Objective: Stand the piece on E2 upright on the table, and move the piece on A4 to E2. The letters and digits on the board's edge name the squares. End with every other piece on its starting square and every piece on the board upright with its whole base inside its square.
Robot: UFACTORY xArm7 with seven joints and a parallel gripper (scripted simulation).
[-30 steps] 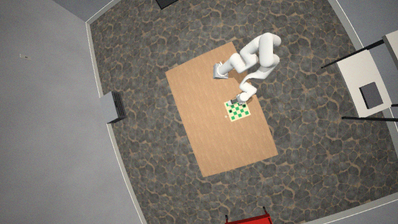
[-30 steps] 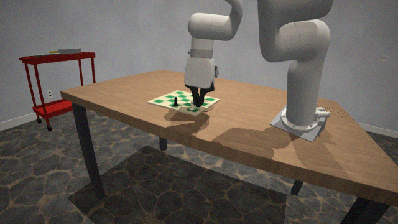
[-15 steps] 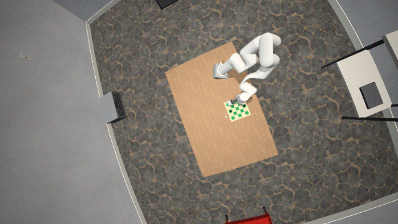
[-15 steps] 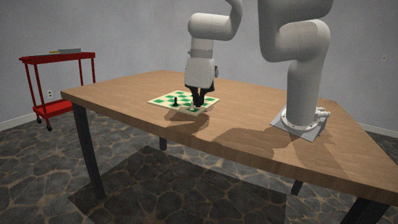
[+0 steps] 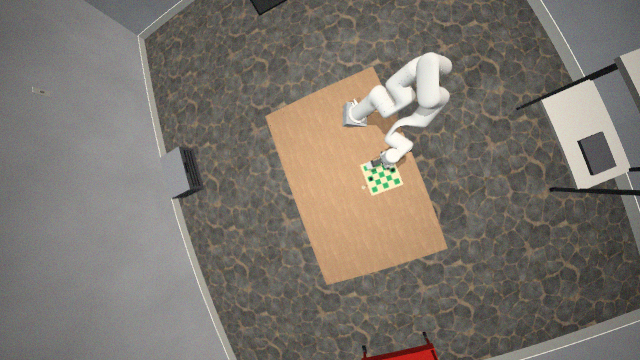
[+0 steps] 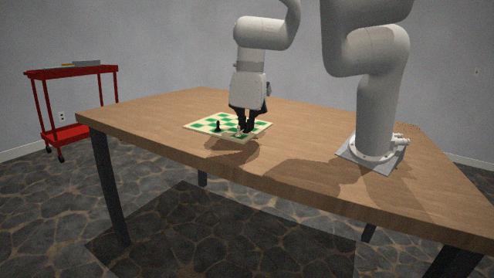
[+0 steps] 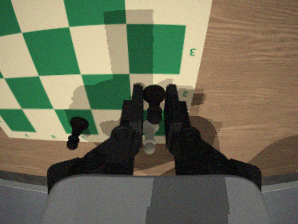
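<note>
My gripper is now 1 cm short of the white pawn, 4 cm to the right of it and 1 cm above it. The rest, counted from my hand: black piece 7 cm ahead, 12 cm to the right, 1 cm below; then cream chessboard 7 cm ahead, 5 cm to the right, 3 cm below; then white piece 9 cm ahead, 19 cm to the right, 1 cm below.
</note>
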